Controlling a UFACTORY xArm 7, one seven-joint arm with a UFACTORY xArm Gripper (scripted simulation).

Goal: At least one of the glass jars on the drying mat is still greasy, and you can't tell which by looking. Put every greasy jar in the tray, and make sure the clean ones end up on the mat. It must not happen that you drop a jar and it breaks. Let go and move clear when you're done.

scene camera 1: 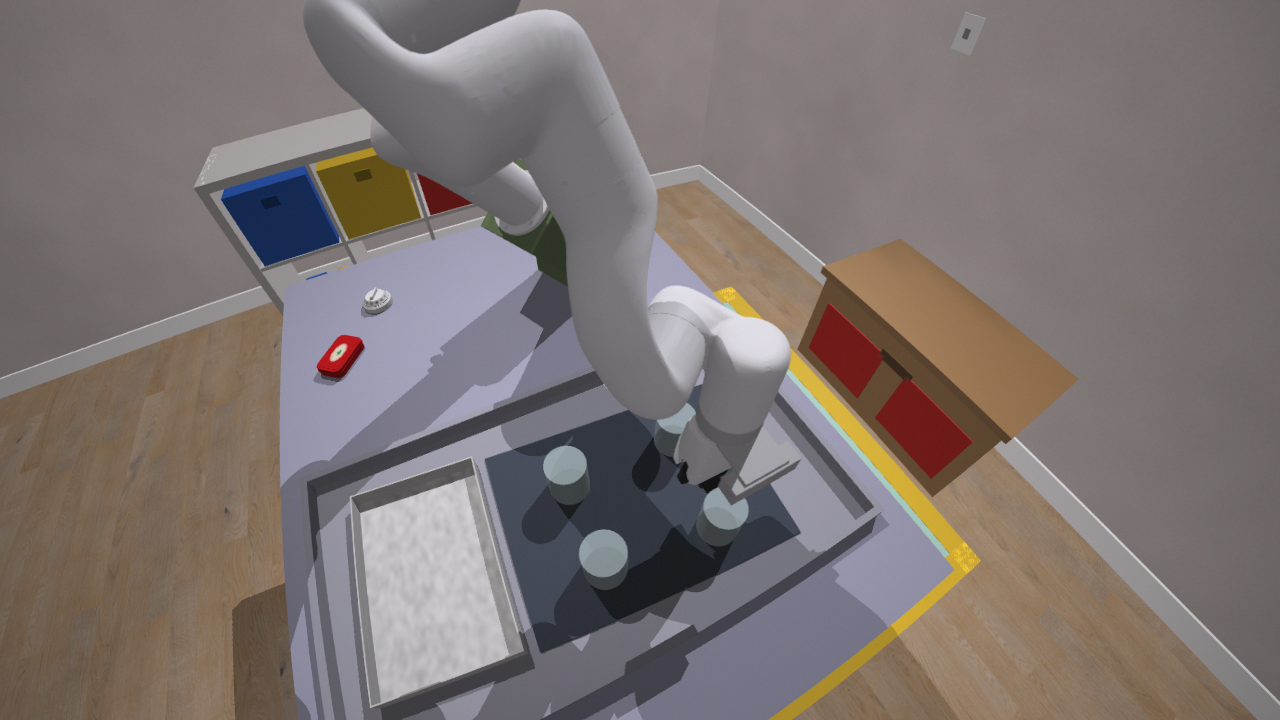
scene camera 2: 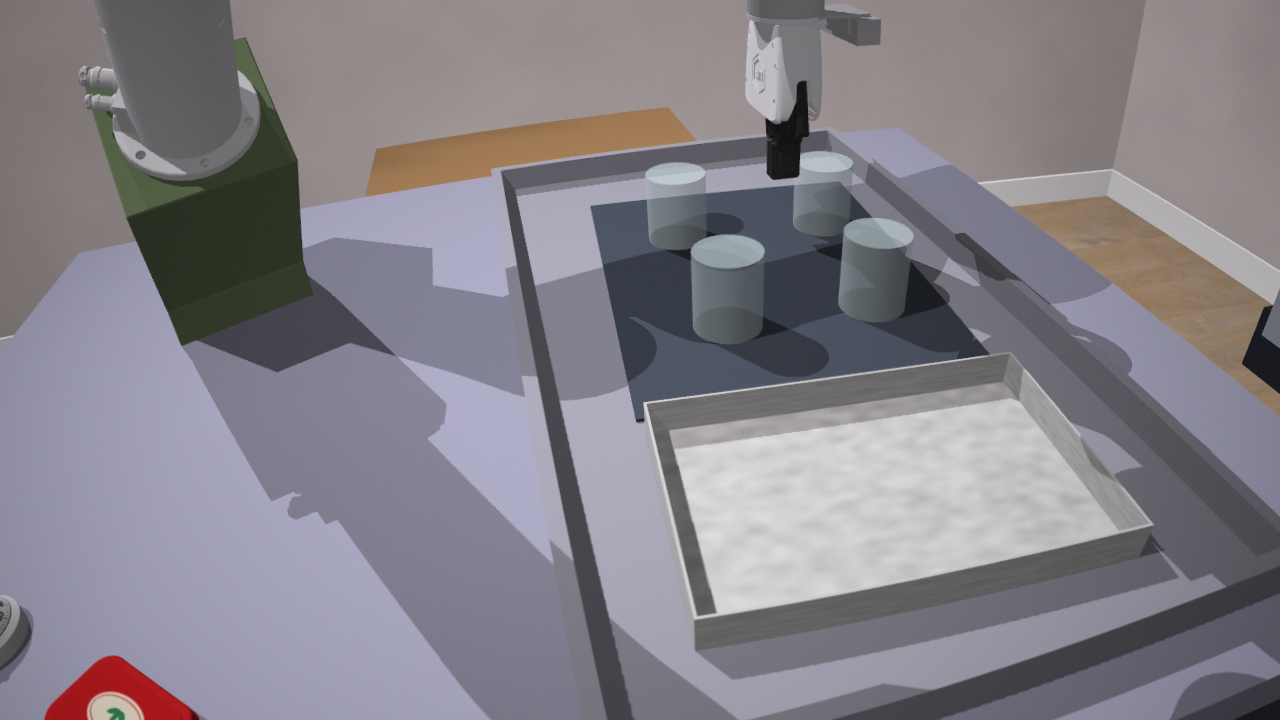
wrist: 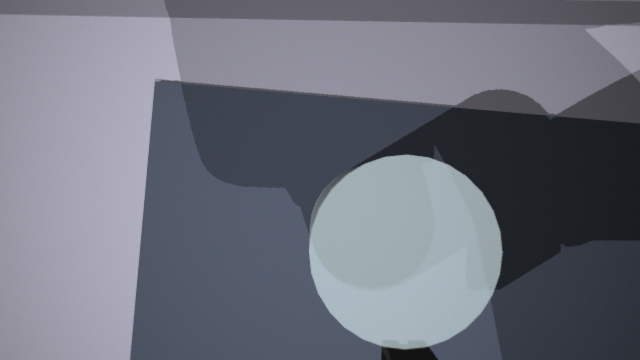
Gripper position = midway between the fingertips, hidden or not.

Observation:
I see my gripper (scene camera 2: 782, 176), a grey tray (scene camera 2: 785, 492), a jar (scene camera 2: 822, 192), a red device (scene camera 1: 336, 362), a jar (scene camera 2: 676, 192) and a jar (scene camera 2: 727, 271).
The grey tray is seen too in scene camera 1 (scene camera 1: 432, 606). The wrist view misses the grey tray: it is out of frame. The wrist view does not show the red device: it is out of frame.

